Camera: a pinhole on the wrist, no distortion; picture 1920 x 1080 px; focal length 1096.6 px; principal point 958.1 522.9 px. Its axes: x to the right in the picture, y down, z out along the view. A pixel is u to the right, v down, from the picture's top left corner.
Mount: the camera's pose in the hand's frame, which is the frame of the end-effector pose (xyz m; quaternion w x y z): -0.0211 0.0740 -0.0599 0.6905 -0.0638 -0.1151 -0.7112
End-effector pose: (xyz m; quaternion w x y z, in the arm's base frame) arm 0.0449 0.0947 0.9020 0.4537 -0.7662 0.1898 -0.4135
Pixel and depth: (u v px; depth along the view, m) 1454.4 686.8 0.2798
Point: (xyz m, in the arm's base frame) 0.2422 0.2179 0.8221
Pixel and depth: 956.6 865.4 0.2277
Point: 0.2091 0.0936 0.7661
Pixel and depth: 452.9 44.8 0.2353
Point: 0.0926 0.1321 0.6023
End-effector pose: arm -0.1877 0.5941 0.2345 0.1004 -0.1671 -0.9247 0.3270
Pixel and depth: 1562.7 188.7 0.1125
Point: -0.1350 0.5658 0.1549
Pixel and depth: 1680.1 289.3 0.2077
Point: -0.1613 0.4607 0.1000
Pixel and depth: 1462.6 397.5 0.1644
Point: -0.1618 0.5386 0.1141
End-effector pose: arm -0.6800 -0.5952 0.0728 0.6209 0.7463 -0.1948 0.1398
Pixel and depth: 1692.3 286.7 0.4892
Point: -0.7938 -1.0341 -0.1996
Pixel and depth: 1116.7 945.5 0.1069
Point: -0.7105 -0.6590 0.1430
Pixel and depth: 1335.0 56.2 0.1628
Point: -0.8039 -0.6966 0.0604
